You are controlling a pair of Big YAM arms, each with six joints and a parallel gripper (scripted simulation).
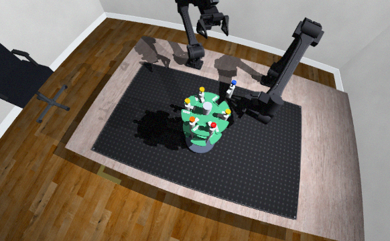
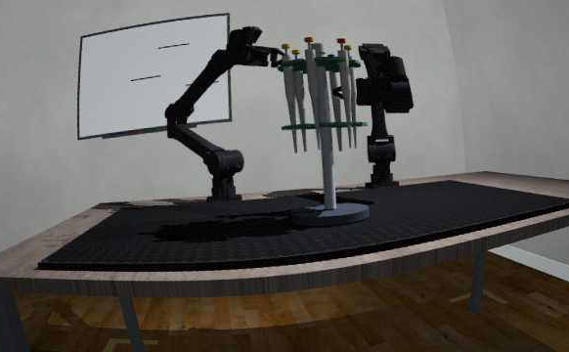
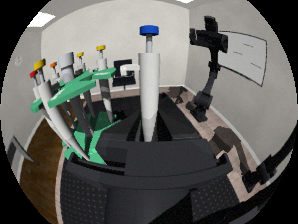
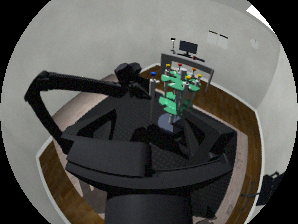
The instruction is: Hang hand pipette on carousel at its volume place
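Now: the yellow-button pipette 13 cm ahead of my left hand, 2 cm to the right of it and 1 cm below it. The rest, counted from my left hand: blue-button pipette (1 cm ahead, 1 cm to the right, 1 cm below).
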